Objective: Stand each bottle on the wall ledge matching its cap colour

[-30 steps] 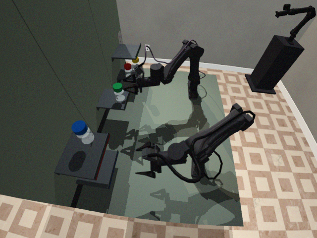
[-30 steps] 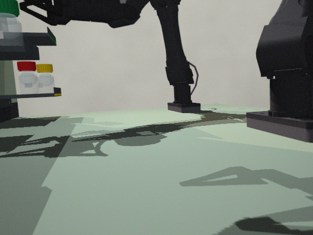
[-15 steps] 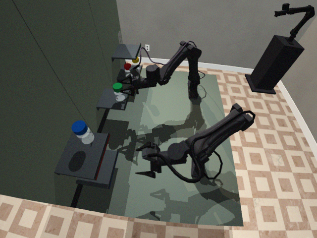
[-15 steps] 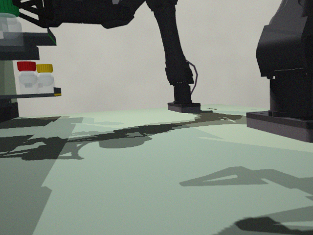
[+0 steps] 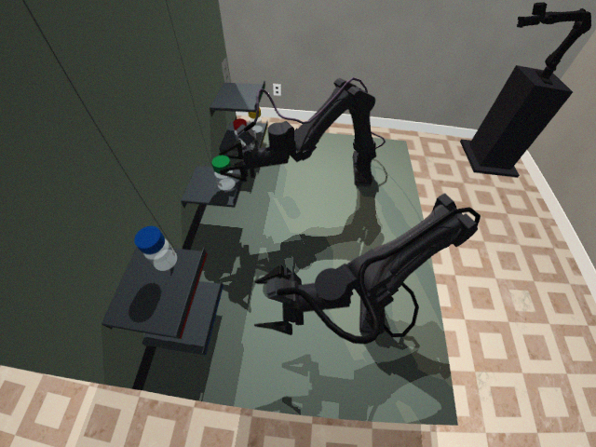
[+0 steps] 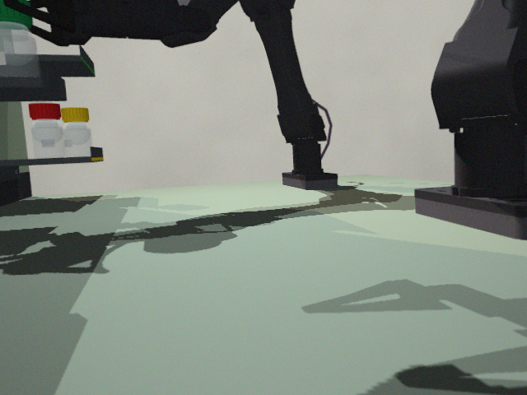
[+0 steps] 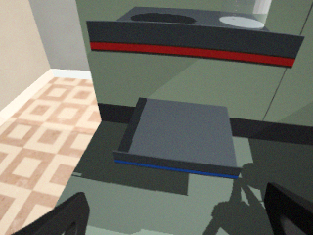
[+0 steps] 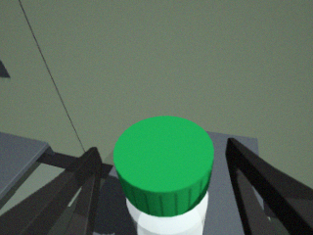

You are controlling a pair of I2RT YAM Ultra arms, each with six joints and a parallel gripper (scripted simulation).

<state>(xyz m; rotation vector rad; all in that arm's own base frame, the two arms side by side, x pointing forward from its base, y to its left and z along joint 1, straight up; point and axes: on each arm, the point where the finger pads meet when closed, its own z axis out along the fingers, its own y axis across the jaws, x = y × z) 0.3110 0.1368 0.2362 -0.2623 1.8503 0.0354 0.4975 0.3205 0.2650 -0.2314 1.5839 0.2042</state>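
The green-capped bottle lies 50 mm below my right hand. The rest, counted from my right hand: blue-capped bottle: 50 mm ahead, 340 mm to the left, 50 mm above; red-capped bottle: 30 mm ahead, 340 mm to the right, 150 mm below; yellow-capped bottle: 10 mm behind, 440 mm to the right, 150 mm below.
The blue-capped bottle lies 23 cm ahead of my left hand, 7 cm to the right of it and 7 cm above it. Also, from my left hand: red-capped bottle (21 cm ahead, 74 cm to the right, 12 cm below); green-capped bottle (18 cm ahead, 40 cm to the right, 2 cm below); yellow-capped bottle (17 cm ahead, 84 cm to the right, 12 cm below).
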